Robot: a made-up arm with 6 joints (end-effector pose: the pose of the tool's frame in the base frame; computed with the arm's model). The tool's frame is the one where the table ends. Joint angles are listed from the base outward.
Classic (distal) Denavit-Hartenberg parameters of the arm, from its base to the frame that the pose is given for. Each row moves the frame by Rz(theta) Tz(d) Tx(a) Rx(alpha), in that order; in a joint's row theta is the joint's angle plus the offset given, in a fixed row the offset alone. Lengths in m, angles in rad.
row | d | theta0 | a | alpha
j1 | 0.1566 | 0 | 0 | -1.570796
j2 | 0 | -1.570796 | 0.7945 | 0
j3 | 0.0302 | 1.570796 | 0 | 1.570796
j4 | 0.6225 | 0 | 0 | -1.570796
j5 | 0 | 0 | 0 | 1.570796
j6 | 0.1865 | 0 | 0 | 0
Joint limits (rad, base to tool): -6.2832..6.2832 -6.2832..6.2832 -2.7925..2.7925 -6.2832..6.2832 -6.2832..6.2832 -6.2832..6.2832
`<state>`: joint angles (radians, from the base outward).
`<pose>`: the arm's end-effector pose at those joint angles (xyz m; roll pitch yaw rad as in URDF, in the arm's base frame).
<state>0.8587 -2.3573 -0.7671 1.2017 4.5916 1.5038</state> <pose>-0.2219 -0.4752 -1.0069 1.4558 0.0826 1.2202</pose>
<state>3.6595 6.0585 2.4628 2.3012 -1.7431 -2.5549</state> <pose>-0.2361 -0.0118 0.4694 -2.0094 -0.2616 0.0030</pose>
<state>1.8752 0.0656 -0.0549 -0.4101 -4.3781 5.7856</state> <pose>-0.0276 0.2215 1.5089 -2.2108 0.9705 -0.6582</pose>
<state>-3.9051 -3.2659 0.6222 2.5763 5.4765 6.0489</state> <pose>0.2893 -0.2188 -1.2378 -2.1729 0.9774 -2.4322</pose>
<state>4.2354 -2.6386 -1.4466 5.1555 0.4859 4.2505</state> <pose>-0.1499 -0.1844 -1.0318 2.7310 -0.7335 -2.0852</pose>
